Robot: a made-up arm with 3 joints. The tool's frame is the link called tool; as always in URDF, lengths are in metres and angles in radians. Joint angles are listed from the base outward.
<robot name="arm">
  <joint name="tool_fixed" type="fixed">
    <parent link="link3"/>
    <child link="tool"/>
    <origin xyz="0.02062 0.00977 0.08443" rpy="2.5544 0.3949 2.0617"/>
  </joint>
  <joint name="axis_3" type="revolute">
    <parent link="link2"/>
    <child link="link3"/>
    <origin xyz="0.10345 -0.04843 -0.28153" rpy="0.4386 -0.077 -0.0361"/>
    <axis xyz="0 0 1"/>
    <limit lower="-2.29" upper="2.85"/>
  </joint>
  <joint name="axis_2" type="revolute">
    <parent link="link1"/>
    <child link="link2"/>
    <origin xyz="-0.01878 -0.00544 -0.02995" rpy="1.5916 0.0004 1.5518"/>
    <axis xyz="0 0 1"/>
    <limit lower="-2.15" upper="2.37"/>
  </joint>
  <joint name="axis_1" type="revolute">
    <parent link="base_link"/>
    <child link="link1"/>
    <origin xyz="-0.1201 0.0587 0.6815" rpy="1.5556 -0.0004 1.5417"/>
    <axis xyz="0 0 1"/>
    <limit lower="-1.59" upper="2"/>
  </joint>
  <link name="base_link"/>
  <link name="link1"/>
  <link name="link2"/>
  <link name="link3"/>
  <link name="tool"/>
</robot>
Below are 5 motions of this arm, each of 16 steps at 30 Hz.
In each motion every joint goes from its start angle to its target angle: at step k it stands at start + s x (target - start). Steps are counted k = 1, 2, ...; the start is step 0. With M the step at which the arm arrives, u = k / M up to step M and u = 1 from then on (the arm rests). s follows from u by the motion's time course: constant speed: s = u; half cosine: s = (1 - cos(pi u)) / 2; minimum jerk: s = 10 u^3 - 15 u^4 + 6 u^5.
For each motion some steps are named. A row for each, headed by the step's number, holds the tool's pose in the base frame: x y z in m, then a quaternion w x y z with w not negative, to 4 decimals.
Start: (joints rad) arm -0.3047 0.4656 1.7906
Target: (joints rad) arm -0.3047 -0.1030 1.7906
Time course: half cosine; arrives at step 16
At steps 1, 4, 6, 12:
1: -0.1772 -0.1153 0.8427 0.3308 -0.2829 0.7474 -0.5019
4: -0.1852 -0.1159 0.8406 0.3642 -0.2736 0.7309 -0.5082
6: -0.1944 -0.1168 0.8373 0.4031 -0.2620 0.7100 -0.5146
12: -0.2222 -0.1220 0.8208 0.5269 -0.2191 0.6287 -0.5283

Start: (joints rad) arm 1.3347 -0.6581 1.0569
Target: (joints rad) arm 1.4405 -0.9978 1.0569
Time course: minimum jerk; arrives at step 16
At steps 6, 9, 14, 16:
6: -0.2580 -0.0075 0.4733 0.6190 0.7153 0.3181 -0.0627
9: -0.2599 0.0130 0.4684 0.6042 0.7449 0.2708 -0.0823
14: -0.2601 0.0357 0.4644 0.5850 0.7737 0.2196 -0.1050
16: -0.2601 0.0367 0.4642 0.5841 0.7748 0.2174 -0.1060

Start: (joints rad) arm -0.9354 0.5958 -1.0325
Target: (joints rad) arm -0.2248 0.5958 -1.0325
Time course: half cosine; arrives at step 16
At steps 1, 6, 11, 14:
1: -0.1653 0.0433 0.9499 0.9947 0.0951 0.0266 -0.0299
6: -0.1668 -0.0131 0.9403 0.9791 0.2000 0.0267 -0.0250
11: -0.1686 -0.0939 0.9021 0.9326 0.3597 0.0262 -0.0168
14: -0.1691 -0.1215 0.8801 0.9071 0.4198 0.0259 -0.0135

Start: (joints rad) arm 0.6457 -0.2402 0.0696
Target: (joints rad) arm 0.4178 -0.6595 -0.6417
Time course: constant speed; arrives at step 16
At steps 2, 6, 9, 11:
2: -0.2585 -0.1671 0.6247 0.7906 0.6111 0.0359 -0.0152
6: -0.2710 -0.1649 0.6267 0.7843 0.6131 -0.0936 0.0165
9: -0.2794 -0.1629 0.6265 0.7711 0.6065 -0.1881 0.0472
11: -0.2844 -0.1616 0.6257 0.7581 0.5985 -0.2491 0.0707

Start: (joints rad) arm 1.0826 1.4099 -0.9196
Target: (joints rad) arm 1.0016 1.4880 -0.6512
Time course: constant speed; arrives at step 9
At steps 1, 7, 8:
1: -0.0483 -0.1452 0.5390 0.4219 0.7733 0.4729 0.0210
7: -0.0411 -0.1445 0.5471 0.4375 0.6988 0.5653 0.0276
8: -0.0400 -0.1443 0.5484 0.4390 0.6855 0.5801 0.0284

